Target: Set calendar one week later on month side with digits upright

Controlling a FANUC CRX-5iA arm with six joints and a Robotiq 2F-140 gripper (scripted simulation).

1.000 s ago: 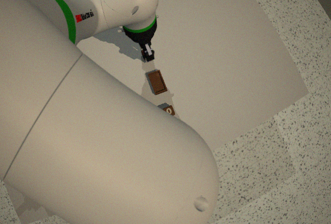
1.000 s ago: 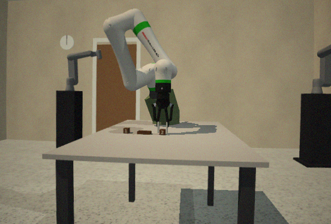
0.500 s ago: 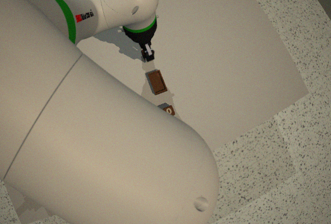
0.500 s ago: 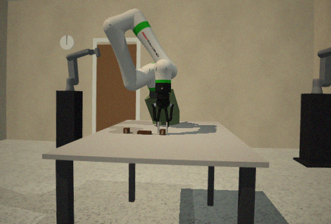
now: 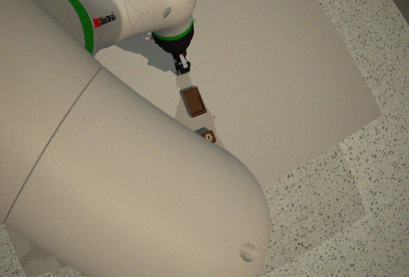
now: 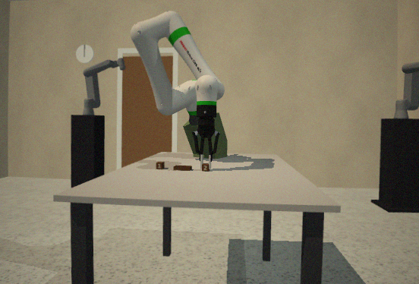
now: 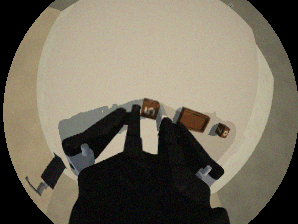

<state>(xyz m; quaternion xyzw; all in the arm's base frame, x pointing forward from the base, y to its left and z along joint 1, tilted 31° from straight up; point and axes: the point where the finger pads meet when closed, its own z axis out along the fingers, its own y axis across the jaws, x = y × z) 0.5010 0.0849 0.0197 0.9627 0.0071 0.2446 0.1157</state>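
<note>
The brown tray is 11 cm to the right of my hand, 3 cm below it and 1 cm behind it.
</note>
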